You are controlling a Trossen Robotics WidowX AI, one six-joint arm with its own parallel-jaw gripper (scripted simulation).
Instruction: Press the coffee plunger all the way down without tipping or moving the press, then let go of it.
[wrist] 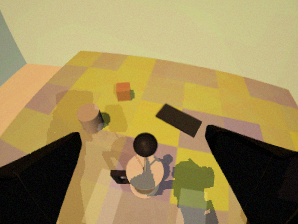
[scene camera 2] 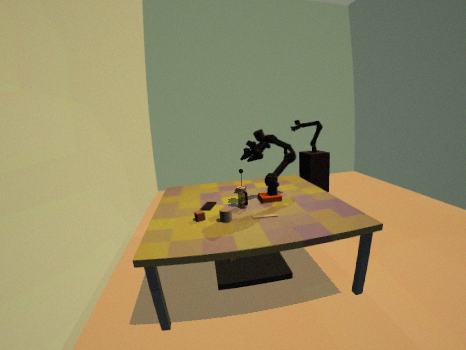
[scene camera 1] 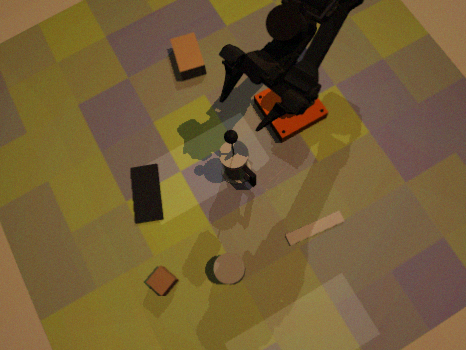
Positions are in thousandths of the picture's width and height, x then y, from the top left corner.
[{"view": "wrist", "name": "my gripper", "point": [485,605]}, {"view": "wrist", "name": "coffee press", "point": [485,766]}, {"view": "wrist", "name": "black flat slab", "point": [606,538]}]
